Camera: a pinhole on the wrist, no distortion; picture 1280 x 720 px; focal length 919.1 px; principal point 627.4 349.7 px. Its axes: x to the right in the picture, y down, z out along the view. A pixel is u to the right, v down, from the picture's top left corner.
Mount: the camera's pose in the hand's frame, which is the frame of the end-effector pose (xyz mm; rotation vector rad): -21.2 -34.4 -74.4 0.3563 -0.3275 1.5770
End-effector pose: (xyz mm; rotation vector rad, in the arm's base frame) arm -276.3 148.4 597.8 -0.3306 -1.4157 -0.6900
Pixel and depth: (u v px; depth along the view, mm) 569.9 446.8 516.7
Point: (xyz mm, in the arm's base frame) -751.2 174.6 543.1
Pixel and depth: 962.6 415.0 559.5
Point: -738.6 405.5 609.7
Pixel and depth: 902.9 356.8 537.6
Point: -725.7 352.2 633.8
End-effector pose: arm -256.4 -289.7 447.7 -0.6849 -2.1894 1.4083
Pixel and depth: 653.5 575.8 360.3
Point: -363.9 -596.5 504.7
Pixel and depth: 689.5 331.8 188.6
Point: -324.9 -405.5 501.3
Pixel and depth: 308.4 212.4 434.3
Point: -515.3 -556.9 679.3
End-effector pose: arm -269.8 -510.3 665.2 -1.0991 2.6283 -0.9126
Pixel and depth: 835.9 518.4 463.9
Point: 21.0 -705.1 422.1
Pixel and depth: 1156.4 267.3 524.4
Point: -116.9 -772.1 231.6
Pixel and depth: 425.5 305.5 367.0
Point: -40.3 -765.6 639.0
